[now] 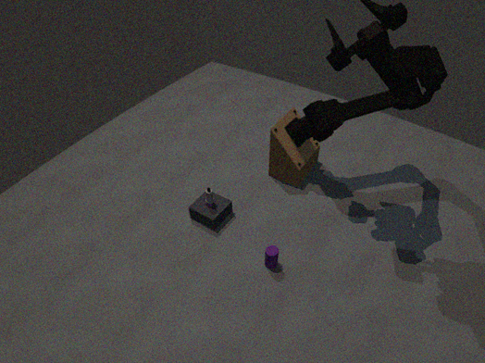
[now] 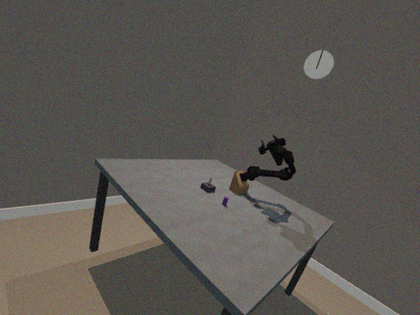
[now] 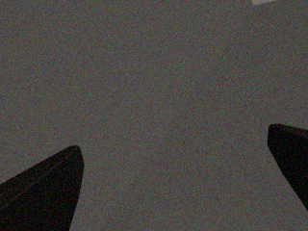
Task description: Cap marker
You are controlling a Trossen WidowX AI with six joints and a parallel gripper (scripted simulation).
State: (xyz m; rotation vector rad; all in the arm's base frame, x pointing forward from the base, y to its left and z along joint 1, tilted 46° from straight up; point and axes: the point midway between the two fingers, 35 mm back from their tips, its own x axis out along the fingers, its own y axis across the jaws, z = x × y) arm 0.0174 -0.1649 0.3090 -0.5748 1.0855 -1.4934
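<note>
Now: the purple cap 440 mm below my gripper tip, 320 mm ahead of it and 40 mm to the left of it. Also, from my gripper tip: marker: 380 mm below, 280 mm ahead, 160 mm to the right.
</note>
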